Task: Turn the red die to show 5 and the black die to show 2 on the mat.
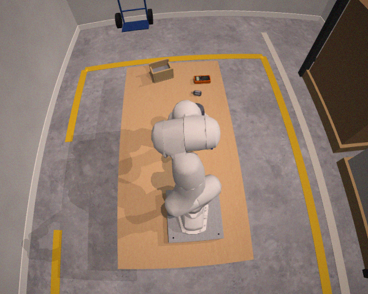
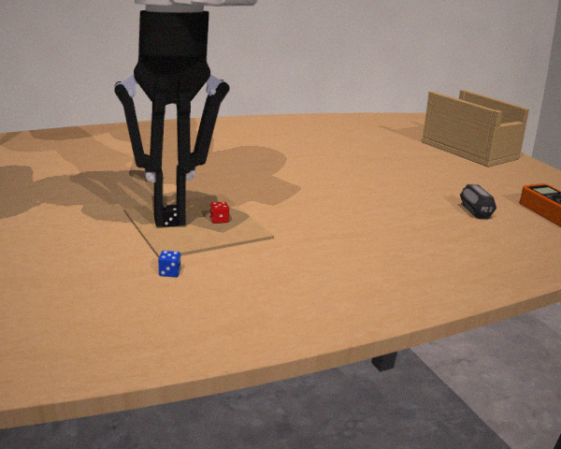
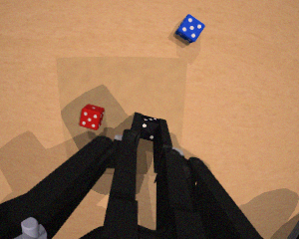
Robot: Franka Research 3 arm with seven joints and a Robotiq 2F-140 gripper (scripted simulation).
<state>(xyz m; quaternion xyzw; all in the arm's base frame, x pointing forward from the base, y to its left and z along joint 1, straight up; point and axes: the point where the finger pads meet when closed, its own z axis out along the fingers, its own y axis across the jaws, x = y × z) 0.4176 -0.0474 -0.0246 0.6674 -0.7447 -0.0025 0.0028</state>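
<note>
My hand is 20 mm above the black die. From my hand the other things lie so: red die 60 mm ahead, 10 mm to the right, 30 mm below; then thin tan mat 30 mm ahead, 40 mm below; then blue die 30 mm behind, 110 mm to the right, 30 mm below.
</note>
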